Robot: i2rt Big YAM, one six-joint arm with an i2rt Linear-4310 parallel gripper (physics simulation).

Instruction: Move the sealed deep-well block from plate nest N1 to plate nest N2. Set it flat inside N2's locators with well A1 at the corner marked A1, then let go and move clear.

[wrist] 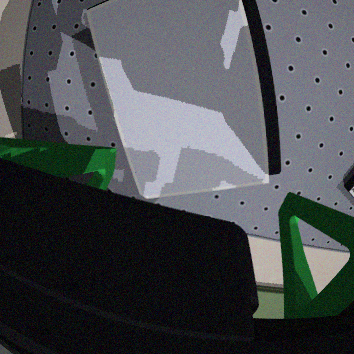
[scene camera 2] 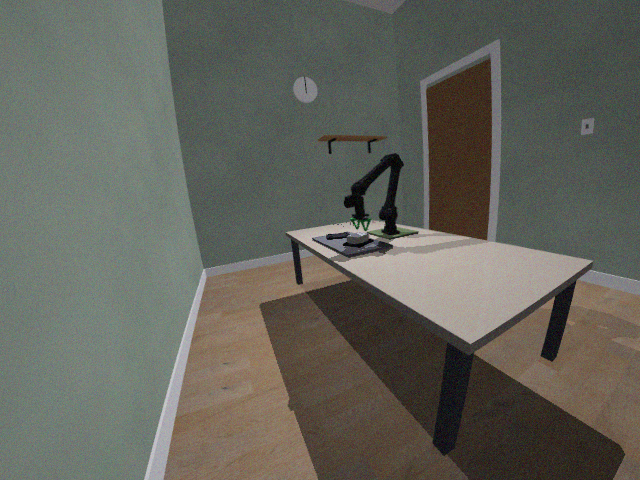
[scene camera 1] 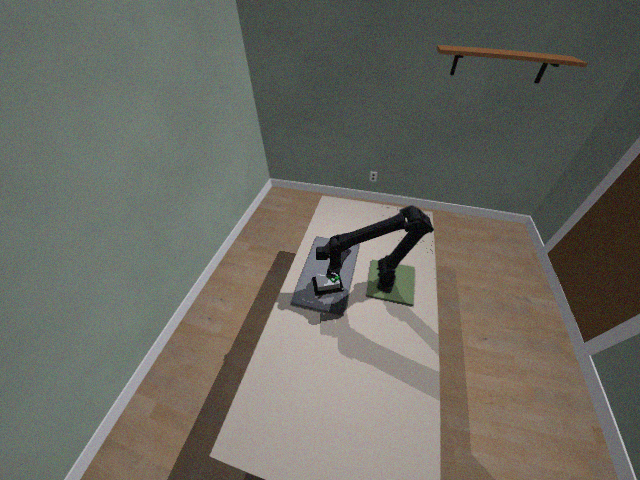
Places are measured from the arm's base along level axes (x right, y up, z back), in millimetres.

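Pixels of known places: gripper, fingertip midpoint: (wrist: 202, 181) (scene camera 2: 361, 230) (scene camera 1: 335, 275); arm's base at its link origin: (scene camera 2: 390, 232) (scene camera 1: 386, 282).
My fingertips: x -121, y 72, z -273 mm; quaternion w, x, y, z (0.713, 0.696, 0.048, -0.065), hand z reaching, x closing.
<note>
Ahead of a thing's pixels: the offset from my fingertips to its top centre. "pt": to the spot under its first point. Level surfaces: height alone.
The pale grey sealed block @(dx -29, dy -18, dz -35 mm) (scene camera 1: 324, 282) (scene camera 2: 357, 238) (wrist: 185, 65) sits in a black-edged nest @(pt dx +36, dy -60, dz -41 mm) (wrist: 272, 115) at the near end of the grey perforated board @(dx +63, dy -71, dz -72 mm) (scene camera 1: 310, 273) (scene camera 2: 373, 248) (wrist: 312, 85). It looks flat. Nest labels and the A1 mark cannot be read, so I cannot tell which nest this is. My gripper (scene camera 1: 334, 278) (scene camera 2: 360, 226) (wrist: 202, 181) is open and empty, with its green fingers apart above the block. In scene camera 2, a gap shows between the fingertips and the block. The black gripper body hides the lower left of the wrist view.
Another black nest-like fixture @(dx +218, dy -54, dz -88 mm) (scene camera 2: 338, 235) lies at the board's far end, partly behind the wrist in scene camera 1. The arm's base stands on a green plate (scene camera 1: 404, 291) (scene camera 2: 408, 232) beside the board. Both rest on a long pale table @(dy -85 mm) (scene camera 1: 336, 403) (scene camera 2: 444, 279).
</note>
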